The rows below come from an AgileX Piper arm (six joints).
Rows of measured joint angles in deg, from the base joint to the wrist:
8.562, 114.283, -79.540, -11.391, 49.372, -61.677
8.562, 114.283, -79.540, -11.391, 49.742, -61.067
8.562, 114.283, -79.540, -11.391, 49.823, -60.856
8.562, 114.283, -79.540, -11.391, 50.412, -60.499
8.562, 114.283, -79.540, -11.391, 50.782, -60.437
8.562, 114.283, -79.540, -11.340, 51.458, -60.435
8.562, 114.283, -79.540, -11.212, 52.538, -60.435
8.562, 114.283, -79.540, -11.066, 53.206, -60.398
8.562, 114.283, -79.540, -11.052, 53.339, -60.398
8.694, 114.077, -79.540, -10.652, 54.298, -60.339
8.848, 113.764, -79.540, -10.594, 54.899, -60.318
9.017, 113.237, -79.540, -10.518, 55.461, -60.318
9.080, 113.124, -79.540, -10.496, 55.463, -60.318
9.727, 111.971, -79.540, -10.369, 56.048, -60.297
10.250, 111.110, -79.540, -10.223, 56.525, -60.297
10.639, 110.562, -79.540, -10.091, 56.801, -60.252
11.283, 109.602, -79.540, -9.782, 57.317, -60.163
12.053, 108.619, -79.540, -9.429, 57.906, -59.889
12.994, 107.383, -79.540, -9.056, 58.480, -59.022
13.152, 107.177, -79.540, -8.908, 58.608, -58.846
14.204, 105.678, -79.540, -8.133, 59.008, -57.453
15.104, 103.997, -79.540, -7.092, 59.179, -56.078
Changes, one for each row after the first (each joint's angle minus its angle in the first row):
0.000, 0.000, 0.000, 0.000, 0.370, 0.610
0.000, 0.000, 0.000, 0.000, 0.451, 0.821
0.000, 0.000, 0.000, 0.000, 1.040, 1.178
0.000, 0.000, 0.000, 0.000, 1.410, 1.240
0.000, 0.000, 0.000, 0.051, 2.086, 1.242
0.000, 0.000, 0.000, 0.179, 3.166, 1.242
0.000, 0.000, 0.000, 0.325, 3.834, 1.279
0.000, 0.000, 0.000, 0.339, 3.967, 1.279
0.132, -0.206, 0.000, 0.739, 4.926, 1.338
0.286, -0.519, 0.000, 0.797, 5.527, 1.359
0.455, -1.046, 0.000, 0.873, 6.089, 1.359
0.518, -1.159, 0.000, 0.895, 6.091, 1.359
1.165, -2.312, 0.000, 1.022, 6.676, 1.380
1.688, -3.173, 0.000, 1.168, 7.153, 1.380
2.077, -3.721, 0.000, 1.300, 7.429, 1.425
2.721, -4.681, 0.000, 1.609, 7.945, 1.514
3.491, -5.664, 0.000, 1.962, 8.534, 1.788
4.432, -6.900, 0.000, 2.335, 9.108, 2.655
4.590, -7.106, 0.000, 2.483, 9.236, 2.831
5.642, -8.605, 0.000, 3.258, 9.636, 4.224
6.542, -10.286, 0.000, 4.299, 9.807, 5.599

